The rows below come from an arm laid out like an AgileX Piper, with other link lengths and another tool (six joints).
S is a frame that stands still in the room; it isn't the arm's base.
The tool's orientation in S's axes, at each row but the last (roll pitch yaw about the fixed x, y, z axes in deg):
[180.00, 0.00, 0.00]
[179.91, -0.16, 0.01]
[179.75, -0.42, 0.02]
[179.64, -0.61, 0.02]
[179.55, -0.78, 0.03]
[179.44, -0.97, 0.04]
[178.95, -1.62, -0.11]
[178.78, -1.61, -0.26]
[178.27, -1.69, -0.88]
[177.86, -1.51, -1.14]
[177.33, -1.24, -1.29]
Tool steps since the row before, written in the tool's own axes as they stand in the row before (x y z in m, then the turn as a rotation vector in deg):
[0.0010, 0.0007, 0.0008, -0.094, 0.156, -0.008]
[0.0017, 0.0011, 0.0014, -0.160, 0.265, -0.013]
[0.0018, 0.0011, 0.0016, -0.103, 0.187, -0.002]
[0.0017, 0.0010, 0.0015, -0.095, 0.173, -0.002]
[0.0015, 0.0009, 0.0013, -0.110, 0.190, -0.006]
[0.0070, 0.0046, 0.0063, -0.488, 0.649, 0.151]
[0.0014, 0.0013, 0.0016, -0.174, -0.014, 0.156]
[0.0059, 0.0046, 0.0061, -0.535, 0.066, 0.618]
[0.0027, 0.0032, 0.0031, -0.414, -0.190, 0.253]
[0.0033, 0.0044, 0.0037, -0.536, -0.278, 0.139]
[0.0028, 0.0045, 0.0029, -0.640, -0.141, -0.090]
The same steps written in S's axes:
[0.0010, -0.0007, -0.0008, -0.094, -0.156, 0.008]
[0.0017, -0.0011, -0.0014, -0.160, -0.265, 0.013]
[0.0018, -0.0011, -0.0016, -0.103, -0.187, 0.002]
[0.0017, -0.0010, -0.0015, -0.095, -0.173, 0.002]
[0.0015, -0.0009, -0.0013, -0.110, -0.190, 0.006]
[0.0071, -0.0047, -0.0061, -0.485, -0.651, -0.153]
[0.0014, -0.0013, -0.0015, -0.169, 0.011, -0.161]
[0.0060, -0.0048, -0.0058, -0.518, -0.077, -0.631]
[0.0027, -0.0033, -0.0029, -0.403, 0.188, -0.271]
[0.0033, -0.0046, -0.0034, -0.526, 0.283, -0.163]
[0.0028, -0.0047, -0.0026, -0.638, 0.159, 0.069]

